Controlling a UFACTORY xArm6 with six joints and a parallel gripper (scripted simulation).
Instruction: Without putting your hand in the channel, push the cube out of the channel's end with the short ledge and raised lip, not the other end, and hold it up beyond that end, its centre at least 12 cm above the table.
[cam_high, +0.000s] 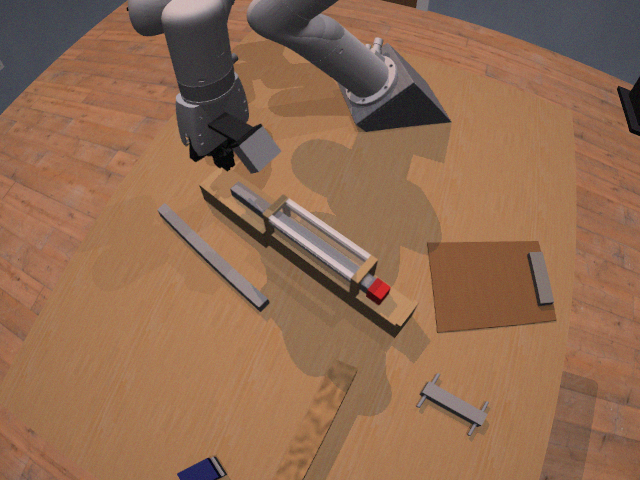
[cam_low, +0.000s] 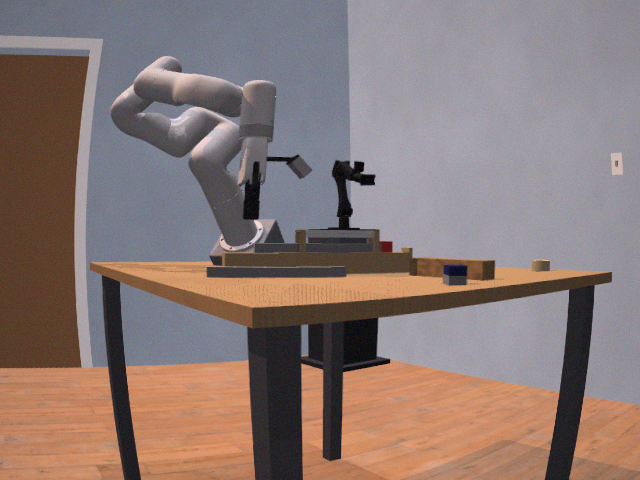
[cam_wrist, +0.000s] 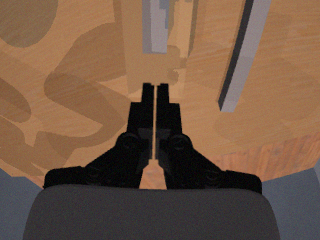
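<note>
Now: the red cube 28 cm to the left of my hand, 11 cm ahead of it and 8 cm below it. Also, from my hand: wooden ledge: 17 cm to the left, 8 cm below, 7 cm ahead; long grey bar: 12 cm below, 11 cm ahead, 1 cm to the right; rough textured strip: 33 cm ahead, 25 cm to the left, 12 cm below.
</note>
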